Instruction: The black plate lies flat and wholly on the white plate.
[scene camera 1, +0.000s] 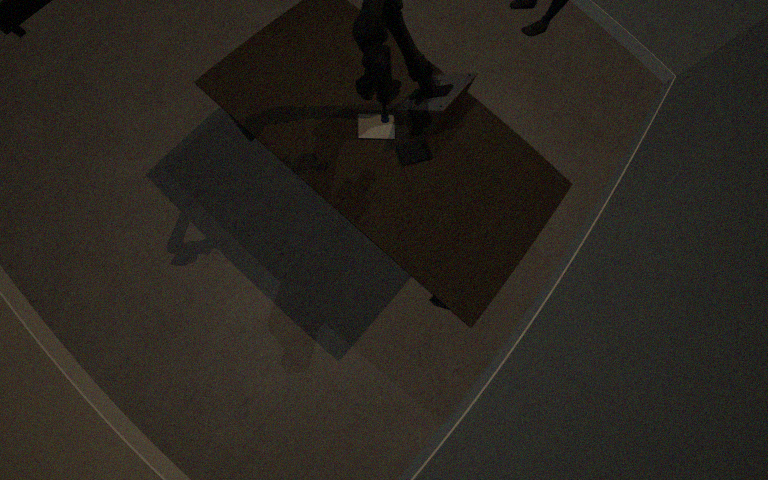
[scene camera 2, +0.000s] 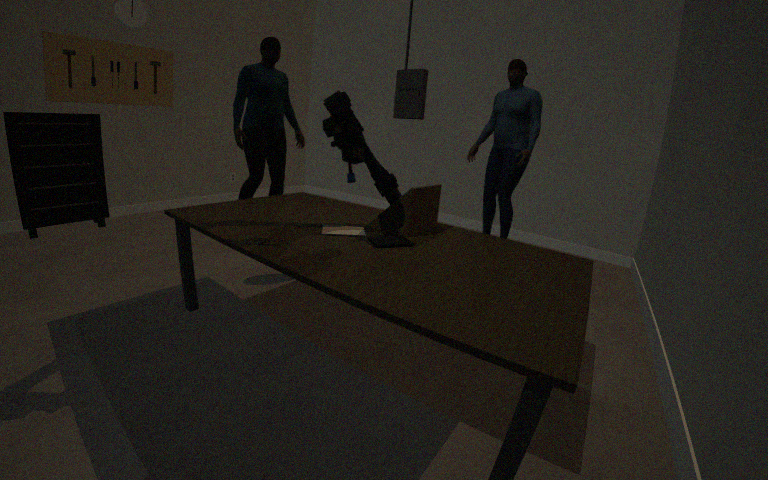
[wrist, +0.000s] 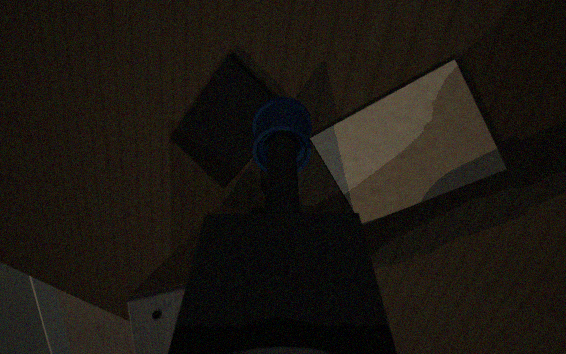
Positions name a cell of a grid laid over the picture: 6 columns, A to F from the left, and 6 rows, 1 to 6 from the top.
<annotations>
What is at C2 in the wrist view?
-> The suction cup.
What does the suction cup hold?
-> Nothing.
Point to a black plate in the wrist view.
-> C3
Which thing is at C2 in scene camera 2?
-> The suction cup.
</annotations>
